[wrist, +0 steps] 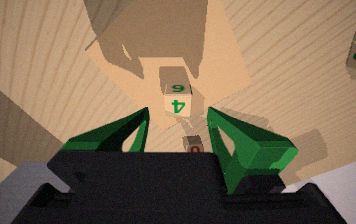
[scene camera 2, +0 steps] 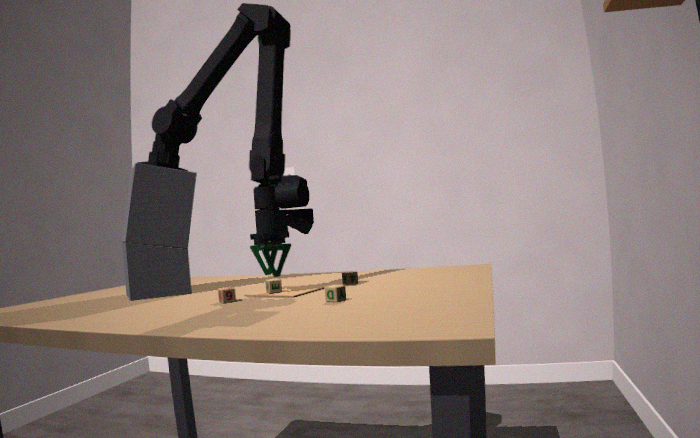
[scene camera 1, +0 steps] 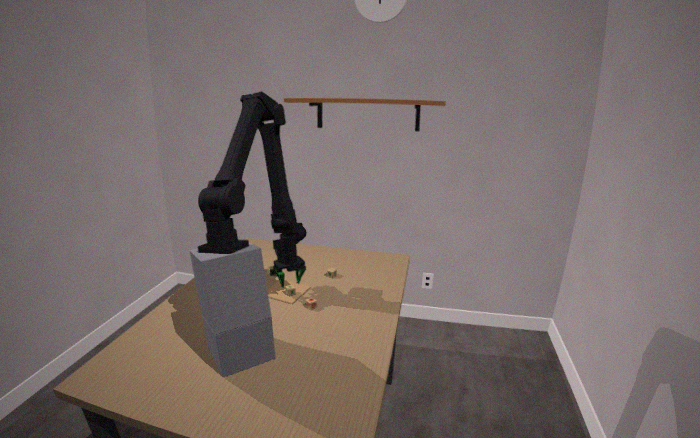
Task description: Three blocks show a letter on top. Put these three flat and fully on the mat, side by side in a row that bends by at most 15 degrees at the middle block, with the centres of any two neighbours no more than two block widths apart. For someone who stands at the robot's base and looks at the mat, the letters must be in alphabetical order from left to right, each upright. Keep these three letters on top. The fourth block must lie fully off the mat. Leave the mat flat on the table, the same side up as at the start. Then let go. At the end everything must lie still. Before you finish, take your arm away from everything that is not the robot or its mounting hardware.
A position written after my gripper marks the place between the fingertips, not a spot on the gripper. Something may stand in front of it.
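Note:
There is my gripper (scene camera 2: 272, 275), which I can also find in the wrist view (wrist: 178, 112). And then a pale mat (wrist: 141, 53) is there for me to see as well.

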